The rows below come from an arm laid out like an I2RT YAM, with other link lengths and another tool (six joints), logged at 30 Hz.
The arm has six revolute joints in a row. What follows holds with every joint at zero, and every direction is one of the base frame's.
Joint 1 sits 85.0 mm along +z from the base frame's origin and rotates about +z.
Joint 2 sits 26.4 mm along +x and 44.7 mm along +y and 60.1 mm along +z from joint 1 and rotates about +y.
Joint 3 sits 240.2 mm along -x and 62.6 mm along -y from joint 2 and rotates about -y.
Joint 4 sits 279.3 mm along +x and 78.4 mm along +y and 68.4 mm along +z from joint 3 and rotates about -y.
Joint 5 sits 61.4 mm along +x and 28.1 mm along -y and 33.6 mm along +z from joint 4 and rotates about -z.
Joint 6 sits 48.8 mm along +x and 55.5 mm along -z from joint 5 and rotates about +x.
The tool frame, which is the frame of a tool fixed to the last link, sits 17.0 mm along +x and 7.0 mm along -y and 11.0 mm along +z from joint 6; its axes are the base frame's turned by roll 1.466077, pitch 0.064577 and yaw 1.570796 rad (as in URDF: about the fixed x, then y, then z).
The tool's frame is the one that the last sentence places.
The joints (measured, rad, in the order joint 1, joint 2, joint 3, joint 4, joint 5, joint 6), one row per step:
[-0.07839 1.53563 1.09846 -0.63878 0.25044 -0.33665]
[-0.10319 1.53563 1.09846 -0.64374 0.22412 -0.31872]
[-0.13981 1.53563 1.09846 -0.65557 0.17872 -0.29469]
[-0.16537 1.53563 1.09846 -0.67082 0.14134 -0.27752]
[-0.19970 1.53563 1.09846 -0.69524 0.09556 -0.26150]
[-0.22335 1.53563 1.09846 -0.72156 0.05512 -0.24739]
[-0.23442 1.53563 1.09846 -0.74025 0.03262 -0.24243]
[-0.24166 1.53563 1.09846 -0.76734 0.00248 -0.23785]
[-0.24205 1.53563 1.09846 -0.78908 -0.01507 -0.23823]
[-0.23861 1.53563 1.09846 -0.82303 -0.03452 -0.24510]
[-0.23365 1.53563 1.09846 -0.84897 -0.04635 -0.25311]
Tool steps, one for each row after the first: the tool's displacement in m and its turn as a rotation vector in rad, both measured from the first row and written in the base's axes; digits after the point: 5 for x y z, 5 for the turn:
[-0.00072 -0.00722 -0.00066 0.03137 -0.00211 -0.02771]
[-0.00249 -0.01729 -0.00190 0.08294 -0.00119 -0.06411]
[-0.00463 -0.02376 -0.00310 0.12515 0.00531 -0.08812]
[-0.00825 -0.03237 -0.00472 0.17606 0.01918 -0.11753]
[-0.01188 -0.03738 -0.00621 0.22231 0.03591 -0.13827]
[-0.01429 -0.03924 -0.00713 0.24776 0.04977 -0.14607]
[-0.01738 -0.03903 -0.00832 0.28153 0.07146 -0.14800]
[-0.01969 -0.03740 -0.00915 0.30105 0.09096 -0.14371]
[-0.02323 -0.03395 -0.01027 0.32193 0.12383 -0.13101]
[-0.02590 -0.03073 -0.01100 0.33411 0.14999 -0.11792]

